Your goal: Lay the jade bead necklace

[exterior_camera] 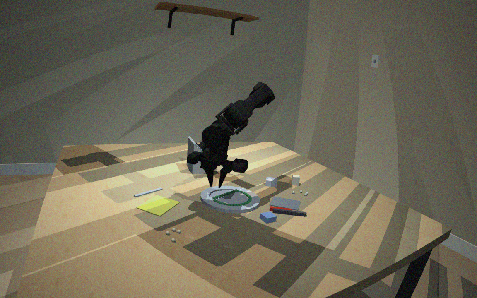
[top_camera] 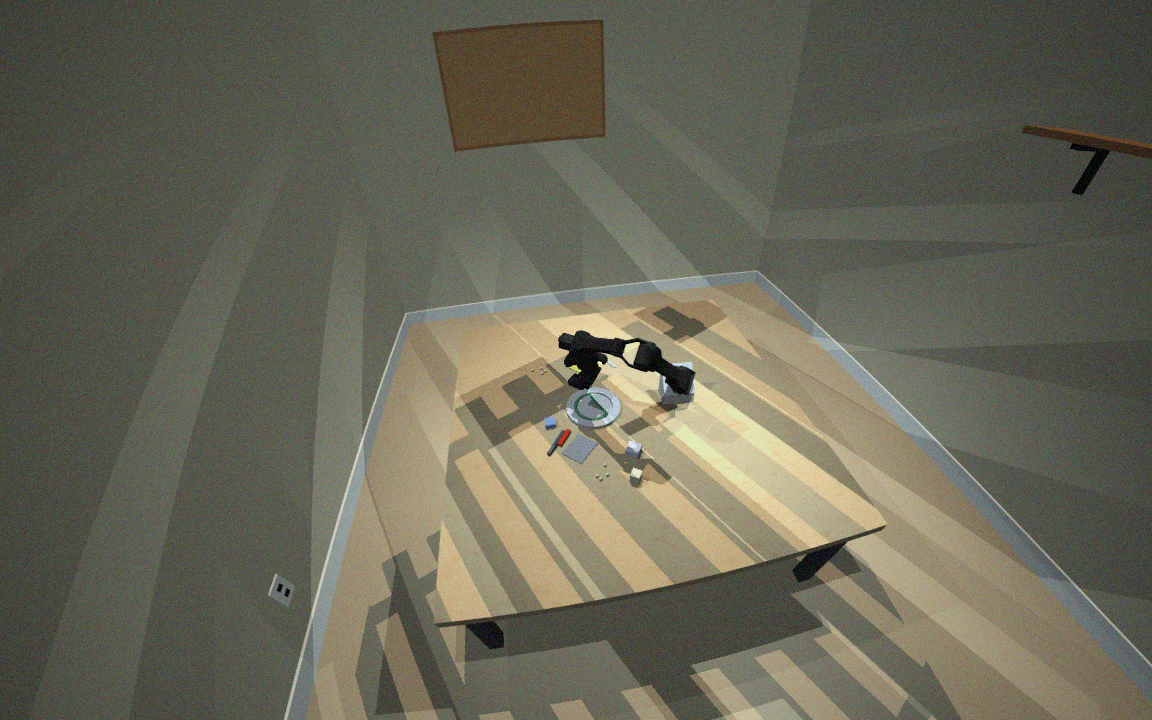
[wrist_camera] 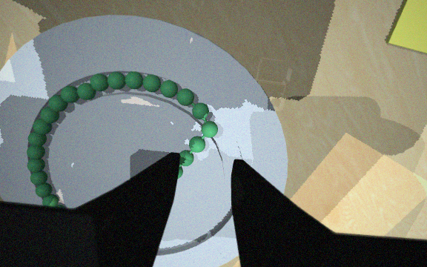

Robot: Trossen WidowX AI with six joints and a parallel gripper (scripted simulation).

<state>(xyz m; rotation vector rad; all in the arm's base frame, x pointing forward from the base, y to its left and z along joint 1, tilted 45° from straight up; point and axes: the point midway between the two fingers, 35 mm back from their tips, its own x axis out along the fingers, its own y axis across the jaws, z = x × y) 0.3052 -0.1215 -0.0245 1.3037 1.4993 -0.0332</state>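
My gripper tip is now 6 cm to the right of the round grey bead board and 4 cm above it. From my gripper tip the other things lie so: grey rod (13 cm behind, 19 cm to the right, 5 cm below); then yellow sheet (3 cm behind, 19 cm to the right, 5 cm below); then blue block (17 cm ahead, 9 cm to the left, 5 cm below).
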